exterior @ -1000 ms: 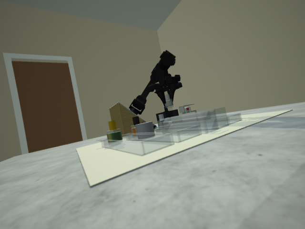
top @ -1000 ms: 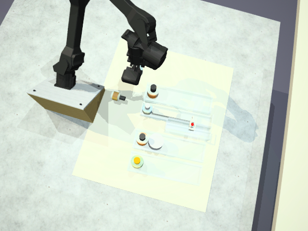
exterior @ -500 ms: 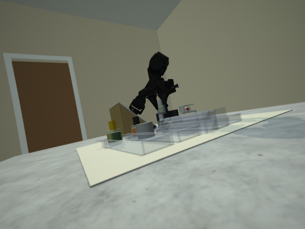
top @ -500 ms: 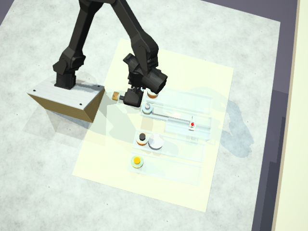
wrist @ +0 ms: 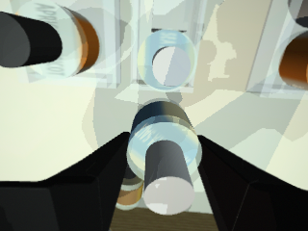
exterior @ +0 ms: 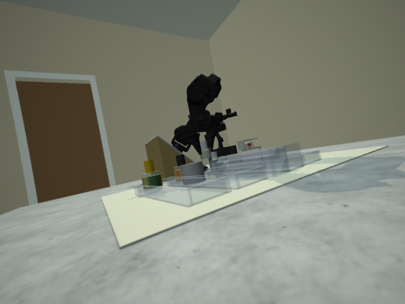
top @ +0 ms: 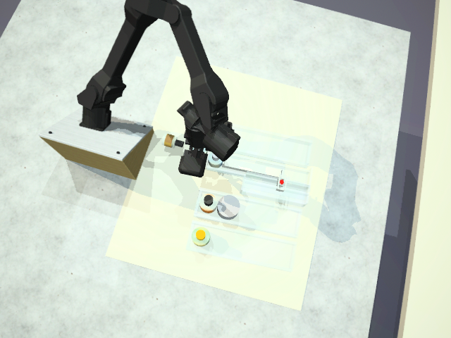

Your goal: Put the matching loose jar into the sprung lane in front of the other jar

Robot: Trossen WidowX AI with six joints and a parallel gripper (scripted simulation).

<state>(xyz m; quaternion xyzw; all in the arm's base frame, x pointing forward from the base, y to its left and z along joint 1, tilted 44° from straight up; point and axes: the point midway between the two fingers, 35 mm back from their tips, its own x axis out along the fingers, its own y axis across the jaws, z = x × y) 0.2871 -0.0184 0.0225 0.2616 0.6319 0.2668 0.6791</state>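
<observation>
My gripper tip is 13 cm to the left of the grey puck, 11 cm short of it and 4 cm above it. The rest, counted from my gripper tip: sprung lane (20 cm ahead, 5 cm below, 2 cm to the right); red mark (23 cm ahead, 3 cm to the right).
</observation>
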